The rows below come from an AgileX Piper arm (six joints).
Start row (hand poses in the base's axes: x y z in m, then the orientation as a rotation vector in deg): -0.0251, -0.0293, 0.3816, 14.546, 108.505, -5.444
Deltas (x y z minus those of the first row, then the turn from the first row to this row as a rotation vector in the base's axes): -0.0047, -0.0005, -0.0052, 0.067, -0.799, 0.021; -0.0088, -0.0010, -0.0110, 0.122, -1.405, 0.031; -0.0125, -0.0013, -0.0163, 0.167, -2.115, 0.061; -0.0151, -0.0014, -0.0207, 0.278, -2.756, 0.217; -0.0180, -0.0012, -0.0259, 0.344, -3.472, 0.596; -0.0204, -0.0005, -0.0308, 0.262, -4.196, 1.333; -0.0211, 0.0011, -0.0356, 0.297, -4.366, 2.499; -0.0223, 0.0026, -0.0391, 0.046, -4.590, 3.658; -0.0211, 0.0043, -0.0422, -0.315, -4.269, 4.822; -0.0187, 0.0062, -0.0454, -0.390, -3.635, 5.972; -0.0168, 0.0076, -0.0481, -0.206, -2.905, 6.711
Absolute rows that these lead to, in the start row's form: -0.0298, -0.0298, 0.3764, 14.575, 107.720, -5.253; -0.0339, -0.0303, 0.3706, 14.605, 107.123, -5.108; -0.0376, -0.0306, 0.3653, 14.610, 106.425, -4.945; -0.0402, -0.0307, 0.3609, 14.539, 105.815, -4.646; -0.0431, -0.0305, 0.3557, 14.229, 105.150, -4.231; -0.0455, -0.0298, 0.3508, 13.485, 104.500, -3.715; -0.0462, -0.0282, 0.3460, 12.415, 104.449, -2.881; -0.0474, -0.0267, 0.3425, 11.161, 104.310, -2.313; -0.0462, -0.0250, 0.3394, 9.823, 104.695, -1.916; -0.0438, -0.0231, 0.3362, 8.680, 105.407, -1.301; -0.0419, -0.0217, 0.3335, 8.092, 106.201, -0.728
